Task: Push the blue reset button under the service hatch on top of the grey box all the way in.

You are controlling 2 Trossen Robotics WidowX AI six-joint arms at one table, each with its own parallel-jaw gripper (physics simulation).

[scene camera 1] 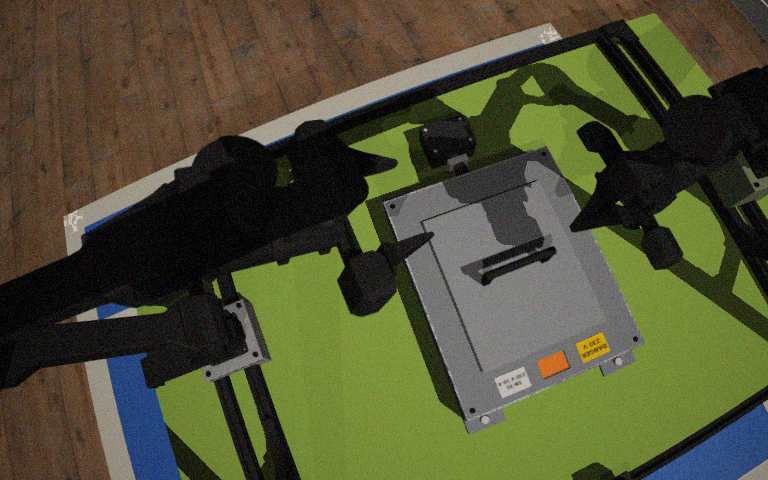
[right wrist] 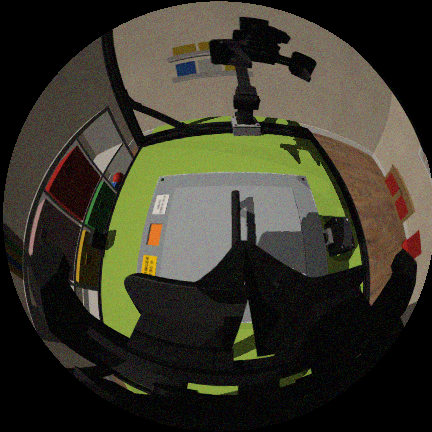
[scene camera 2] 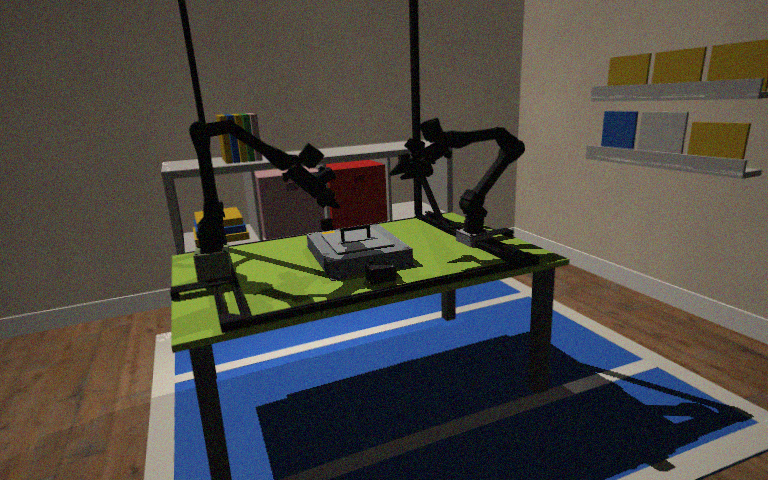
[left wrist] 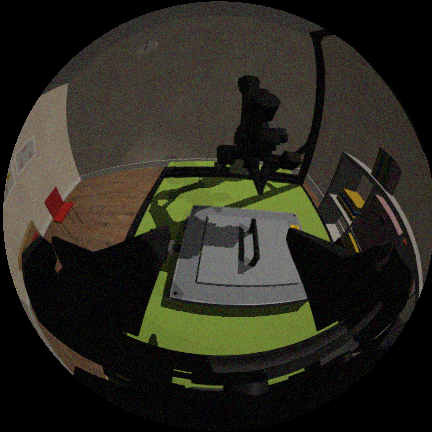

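The grey box (scene camera 1: 438,316) (scene camera 2: 351,264) (right wrist: 225,180) lies on the table, its service hatch (scene camera 1: 521,322) (left wrist: 222,272) (right wrist: 200,225) lying flat and shut. A black bar handle (scene camera 1: 518,266) (scene camera 2: 355,228) (left wrist: 255,245) (right wrist: 235,215) stands up from the hatch. The blue reset button does not show; the hatch hides what is under it. My right gripper (scene camera 1: 572,229) (scene camera 2: 336,206) (left wrist: 259,193) (right wrist: 241,245) is shut and empty, fingertips together, raised above the box near its right edge in scene camera 1. My left gripper (scene camera 1: 414,198) (left wrist: 230,233) is open and empty, high near the box's left edge in that view.
A small black block (scene camera 1: 447,138) (scene camera 2: 380,272) (right wrist: 340,235) is joined to one side of the box. Orange (scene camera 1: 552,364), yellow (scene camera 1: 592,346) and white (scene camera 1: 514,382) labels lie along the box's rim. Dark frame rails border the green table (scene camera 1: 328,350).
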